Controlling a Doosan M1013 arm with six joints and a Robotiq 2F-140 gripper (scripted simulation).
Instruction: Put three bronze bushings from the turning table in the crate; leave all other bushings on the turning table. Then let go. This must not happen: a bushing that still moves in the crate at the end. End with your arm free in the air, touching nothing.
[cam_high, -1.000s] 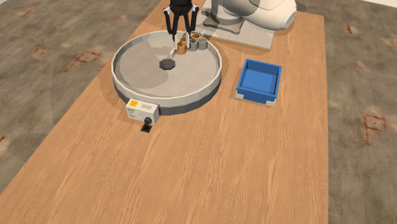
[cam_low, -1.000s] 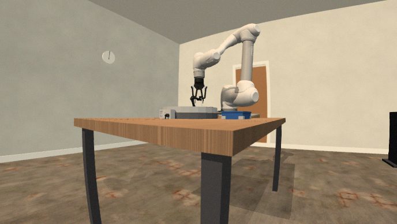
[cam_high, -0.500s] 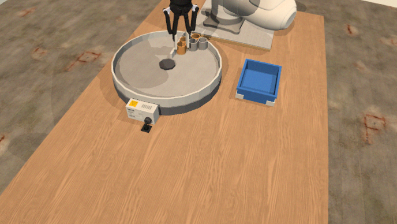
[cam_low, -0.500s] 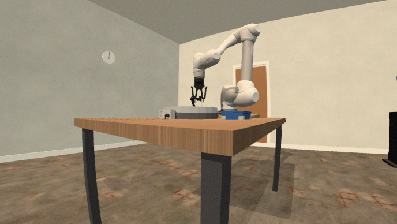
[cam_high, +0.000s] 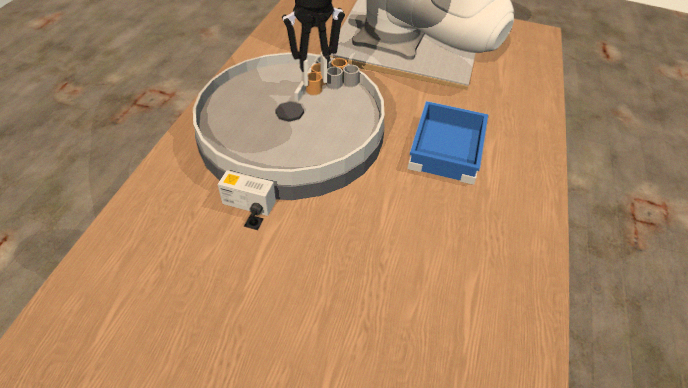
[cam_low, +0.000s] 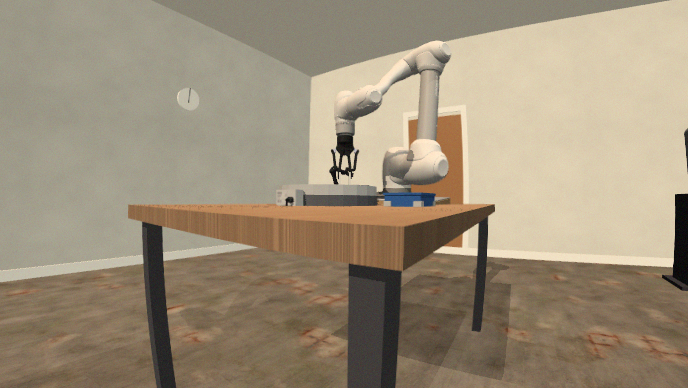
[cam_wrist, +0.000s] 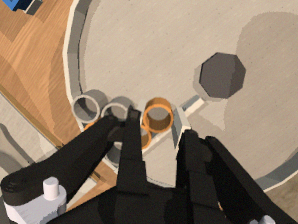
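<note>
My gripper is now 33 cm to the right of the crate, 9 cm above it and 1 cm short of it. Also, from my hand: round grey turning table: 10 cm ahead, 6 cm below, 2 cm to the right.
</note>
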